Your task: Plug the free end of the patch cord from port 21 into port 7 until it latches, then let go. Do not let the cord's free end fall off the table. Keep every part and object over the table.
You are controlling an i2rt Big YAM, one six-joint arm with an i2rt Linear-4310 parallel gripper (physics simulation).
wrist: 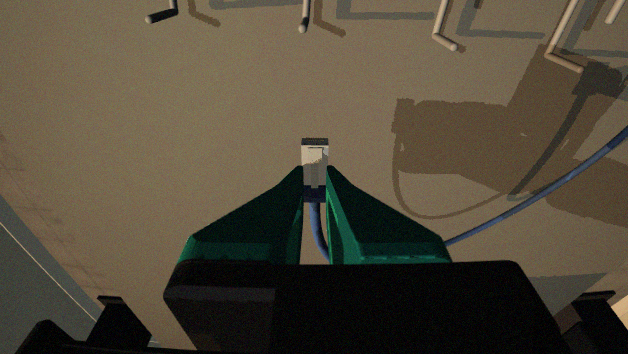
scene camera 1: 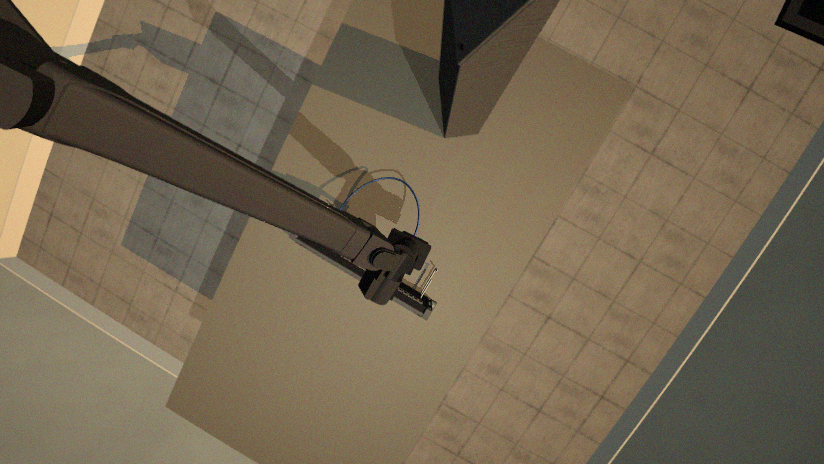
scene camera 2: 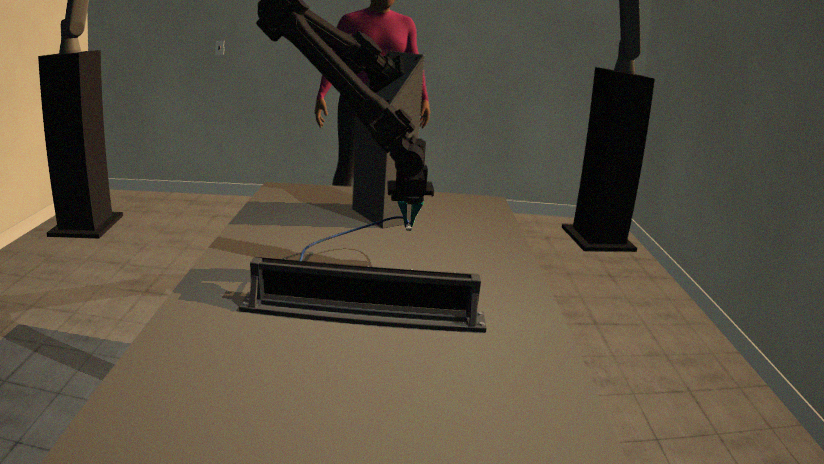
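Pixels of known places: gripper, between the fingertips: (wrist: 314,176) (scene camera 2: 408,226); arm's base, origin of its link: (scene camera 2: 388,75).
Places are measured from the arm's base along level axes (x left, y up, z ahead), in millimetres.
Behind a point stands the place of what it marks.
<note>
My gripper (scene camera 2: 408,224) {y -309, x 38, z 450 mm} (wrist: 314,176) {y -309, x 38, z 450 mm}, with green fingers, is shut on the cord's plug (wrist: 314,161) {y -304, x 38, z 462 mm}, a clear connector with a dark blue rear. In the wrist view the plug's front end sticks out past the fingertips. The blue patch cord (scene camera 1: 418,213) {y -316, x 25, z 367 mm} (scene camera 2: 340,235) {y -391, x -123, z 317 mm} (wrist: 540,197) {y -388, x -170, z 358 mm} arcs from the plug to the panel's left part in the second scene view. The dark patch panel (scene camera 1: 410,295) {y -370, x 98, z 609 mm} (scene camera 2: 369,268) {y -350, x -55, z 595 mm} stands on the table. The plug is apart from it, on its cord side. The arm hides the fingertips in the first scene view. Port faces and numbers cannot be read.
Bent metal rods (scene camera 1: 428,282) {y -432, x 140, z 566 mm} (wrist: 441,20) {y -431, x -56, z 499 mm} stick out from the panel's cord side. A tall dark block (scene camera 1: 495,86) {y -167, x 75, z 72 mm} (scene camera 2: 369,167) {y -283, x -41, z 31 mm} stands on the table (scene camera 1: 322,357) {y -450, x -100, z 985 mm} (scene camera 2: 369,397) {y -449, x -64, z 901 mm}. A person (scene camera 2: 383,31) stands behind it. Dark pedestals (scene camera 2: 69,144) (scene camera 2: 614,161) flank the table.
</note>
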